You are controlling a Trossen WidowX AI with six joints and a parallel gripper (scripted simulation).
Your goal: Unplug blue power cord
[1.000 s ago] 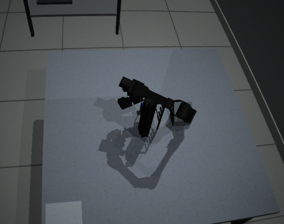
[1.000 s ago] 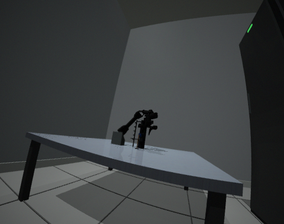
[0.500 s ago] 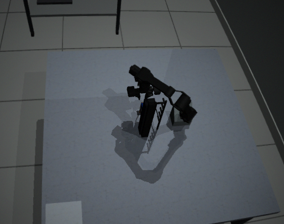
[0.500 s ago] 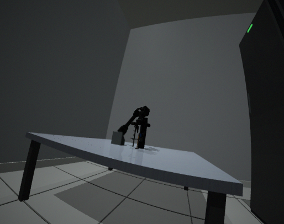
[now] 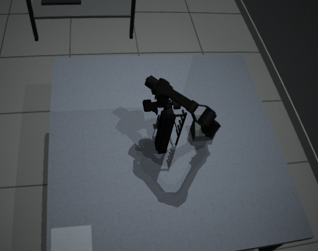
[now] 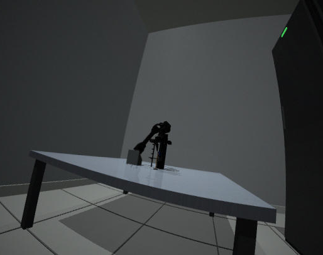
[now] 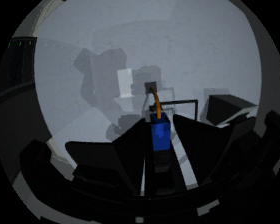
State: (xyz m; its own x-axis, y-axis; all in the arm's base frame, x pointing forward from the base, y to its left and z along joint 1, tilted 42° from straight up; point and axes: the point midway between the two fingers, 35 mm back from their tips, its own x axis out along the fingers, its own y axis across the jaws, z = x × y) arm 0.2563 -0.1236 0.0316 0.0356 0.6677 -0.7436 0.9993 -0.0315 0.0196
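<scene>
Now: the blue plug 5 cm to the left of my gripper tip and 1 cm below it. From my gripper tip the other things lie so: thin black bar (9 cm behind, 11 cm to the left).
</scene>
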